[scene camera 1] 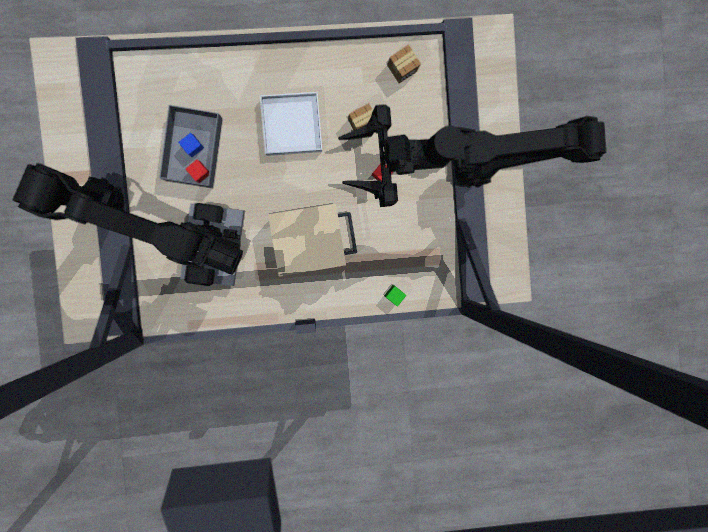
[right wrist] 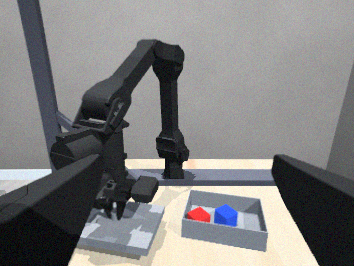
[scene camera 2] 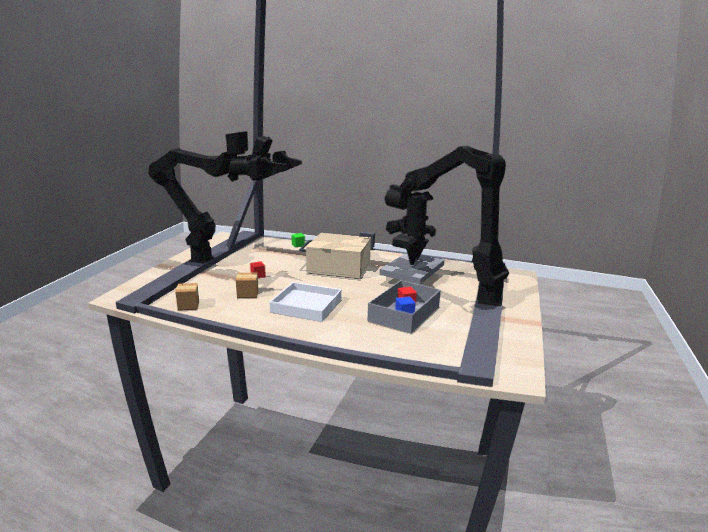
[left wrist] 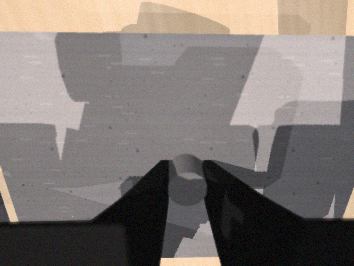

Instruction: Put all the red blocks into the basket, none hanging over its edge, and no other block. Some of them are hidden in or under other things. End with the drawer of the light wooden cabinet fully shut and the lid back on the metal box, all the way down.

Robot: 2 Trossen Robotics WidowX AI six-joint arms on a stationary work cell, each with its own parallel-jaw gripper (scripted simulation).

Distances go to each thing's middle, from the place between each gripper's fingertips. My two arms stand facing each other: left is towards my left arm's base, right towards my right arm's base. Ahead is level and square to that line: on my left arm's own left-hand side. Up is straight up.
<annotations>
The metal box (scene camera 1: 181,121) lies 25 cm ahead of my left hand, 6 cm below it and 3 cm to the left of it. From my left hand the other things lie so: white basket (scene camera 1: 292,125) 29 cm ahead, 22 cm to the right, 7 cm below; light wooden cabinet (scene camera 1: 309,239) 24 cm to the right, 4 cm below, 1 cm behind; grey metal lid (scene camera 2: 400,268) 4 cm below.
Now: right hand 14 cm past the light wooden cabinet, 11 cm to the right of it and 30 cm above it. Also, from my right hand: white basket: 16 cm ahead, 13 cm to the left, 33 cm below; then metal box: 12 cm ahead, 39 cm to the left, 32 cm below; then grey metal lid: 13 cm behind, 36 cm to the left, 30 cm below.
</annotations>
